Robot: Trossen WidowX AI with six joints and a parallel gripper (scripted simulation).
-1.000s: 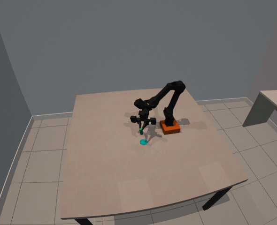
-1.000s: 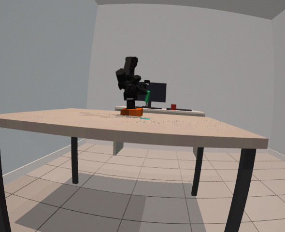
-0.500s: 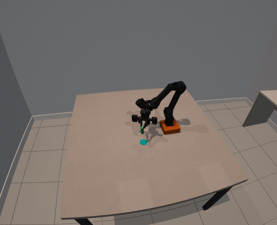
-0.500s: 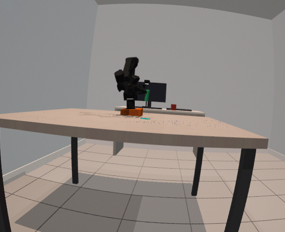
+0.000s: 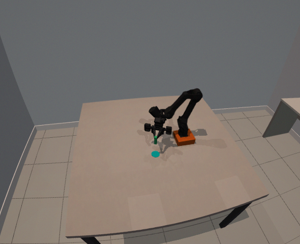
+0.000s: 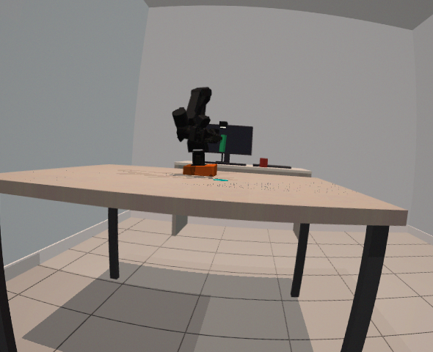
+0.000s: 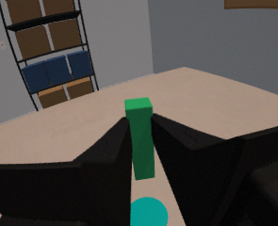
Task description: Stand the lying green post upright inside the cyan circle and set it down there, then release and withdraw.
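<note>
My gripper tip is 160 mm above the cyan circle and 10 mm past it. Round my gripper tip: green post 20 mm below.
</note>
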